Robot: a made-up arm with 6 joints. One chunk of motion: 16 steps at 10 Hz.
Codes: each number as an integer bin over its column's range. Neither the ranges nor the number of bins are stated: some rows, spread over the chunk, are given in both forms.
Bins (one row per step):
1: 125 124 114 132 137 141
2: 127 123 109 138 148 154
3: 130 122 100 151 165 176
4: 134 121 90 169 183 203
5: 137 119 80 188 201 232
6: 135 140 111 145 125 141
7: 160 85 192 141 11 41
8: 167 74 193 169 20 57
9: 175 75 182 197 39 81
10: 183 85 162 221 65 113
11: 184 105 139 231 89 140
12: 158 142 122 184 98 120
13: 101 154 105 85 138 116
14: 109 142 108 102 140 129
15: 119 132 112 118 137 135
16: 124 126 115 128 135 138
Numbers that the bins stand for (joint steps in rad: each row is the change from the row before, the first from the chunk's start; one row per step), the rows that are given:
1: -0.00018 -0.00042 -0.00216 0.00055 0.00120 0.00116
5: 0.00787 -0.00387 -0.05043 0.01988 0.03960 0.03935
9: 0.03335 -0.03424 0.09437 0.02298 -0.05760 -0.02401
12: 0.02195 0.01201 0.00919 0.01850 -0.02220 -0.00765
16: -0.00085 0.00096 -0.00075 -0.00083 0.00000 -0.00009
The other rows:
2: 0.00116 -0.00111 -0.00926 0.00262 0.00780 0.00662
3: 0.00318 -0.00180 -0.02204 0.00711 0.01800 0.01585
4: 0.00586 -0.00249 -0.03624 0.01332 0.02880 0.02718
6: 0.00653 0.01063 -0.00642 0.00504 -0.00600 0.00116
7: 0.02329 -0.02733 0.10856 0.00366 -0.07440 -0.04080
8: 0.02799 -0.03493 0.10998 0.01332 -0.06900 -0.03408
10: 0.03872 -0.02733 0.06598 0.03127 -0.04200 -0.01058
11: 0.03939 -0.01353 0.03333 0.03472 -0.02760 0.00075
13: -0.01627 0.02029 -0.01494 -0.01567 0.00180 -0.00933
14: -0.01091 0.01201 -0.01068 -0.00980 0.00300 -0.00387
15: -0.00420 0.00511 -0.00500 -0.00428 0.00120 -0.00135

